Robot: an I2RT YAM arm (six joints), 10 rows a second.
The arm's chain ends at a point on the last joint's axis. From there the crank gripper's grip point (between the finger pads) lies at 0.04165 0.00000 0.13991 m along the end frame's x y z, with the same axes.
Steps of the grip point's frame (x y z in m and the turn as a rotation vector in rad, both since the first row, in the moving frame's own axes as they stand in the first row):
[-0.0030, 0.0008, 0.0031, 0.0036, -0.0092, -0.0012]
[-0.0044, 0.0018, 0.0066, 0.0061, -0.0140, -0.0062]
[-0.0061, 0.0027, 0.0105, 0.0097, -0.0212, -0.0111]
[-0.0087, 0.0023, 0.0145, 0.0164, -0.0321, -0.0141]
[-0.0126, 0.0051, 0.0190, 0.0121, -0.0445, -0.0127]
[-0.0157, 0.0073, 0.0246, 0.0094, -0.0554, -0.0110]
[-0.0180, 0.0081, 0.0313, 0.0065, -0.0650, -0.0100]
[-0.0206, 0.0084, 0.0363, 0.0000, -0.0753, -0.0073]
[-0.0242, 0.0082, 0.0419, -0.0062, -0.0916, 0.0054]
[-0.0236, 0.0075, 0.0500, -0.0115, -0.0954, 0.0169]
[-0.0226, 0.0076, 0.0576, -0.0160, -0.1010, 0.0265]
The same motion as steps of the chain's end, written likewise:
[-0.0017, 0.0014, 0.0027, 0.0036, -0.0092, -0.0012]
[-0.0024, 0.0029, 0.0060, 0.0061, -0.0140, -0.0062]
[-0.0031, 0.0045, 0.0097, 0.0097, -0.0212, -0.0111]
[-0.0042, 0.0052, 0.0133, 0.0164, -0.0321, -0.0141]
[-0.0063, 0.0073, 0.0173, 0.0121, -0.0445, -0.0127]
[-0.0079, 0.0090, 0.0225, 0.0094, -0.0554, -0.0110]
[-0.0088, 0.0094, 0.0289, 0.0065, -0.0650, -0.0100]
[-0.0100, 0.0087, 0.0336, 0.0000, -0.0753, -0.0073]
[-0.0112, 0.0071, 0.0387, -0.0062, -0.0916, 0.0054]
[-0.0101, 0.0053, 0.0467, -0.0115, -0.0954, 0.0169]
[-0.0082, 0.0044, 0.0541, -0.0160, -0.1010, 0.0265]

